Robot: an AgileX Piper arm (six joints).
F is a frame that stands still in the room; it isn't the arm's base.
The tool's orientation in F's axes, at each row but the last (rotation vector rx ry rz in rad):
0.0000 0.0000 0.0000
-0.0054 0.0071 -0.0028
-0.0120 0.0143 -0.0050
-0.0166 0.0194 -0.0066
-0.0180 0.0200 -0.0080
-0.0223 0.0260 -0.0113
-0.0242 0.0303 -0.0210
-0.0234 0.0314 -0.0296
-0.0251 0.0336 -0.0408
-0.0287 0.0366 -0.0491
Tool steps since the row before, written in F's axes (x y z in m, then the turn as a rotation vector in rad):
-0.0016 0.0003 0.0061 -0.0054 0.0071 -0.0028
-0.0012 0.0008 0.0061 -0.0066 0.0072 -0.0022
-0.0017 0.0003 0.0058 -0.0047 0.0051 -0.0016
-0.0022 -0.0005 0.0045 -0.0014 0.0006 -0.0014
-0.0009 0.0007 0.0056 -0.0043 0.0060 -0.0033
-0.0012 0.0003 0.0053 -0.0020 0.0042 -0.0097
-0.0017 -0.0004 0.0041 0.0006 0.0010 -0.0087
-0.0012 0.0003 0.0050 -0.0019 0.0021 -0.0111
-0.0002 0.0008 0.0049 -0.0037 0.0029 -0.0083
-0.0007 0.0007 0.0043 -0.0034 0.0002 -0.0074
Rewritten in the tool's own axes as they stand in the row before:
-0.0016 0.0003 0.0061 -0.0054 0.0071 -0.0028
-0.0012 0.0008 0.0061 -0.0066 0.0072 -0.0022
-0.0018 0.0002 0.0058 -0.0047 0.0051 -0.0016
-0.0023 -0.0006 0.0044 -0.0014 0.0006 -0.0014
-0.0010 0.0006 0.0056 -0.0043 0.0060 -0.0033
-0.0013 0.0002 0.0053 -0.0018 0.0044 -0.0097
-0.0018 -0.0005 0.0040 0.0008 0.0012 -0.0087
-0.0014 0.0001 0.0050 -0.0016 0.0023 -0.0111
-0.0004 0.0007 0.0049 -0.0035 0.0030 -0.0083
-0.0009 0.0005 0.0043 -0.0031 0.0003 -0.0075

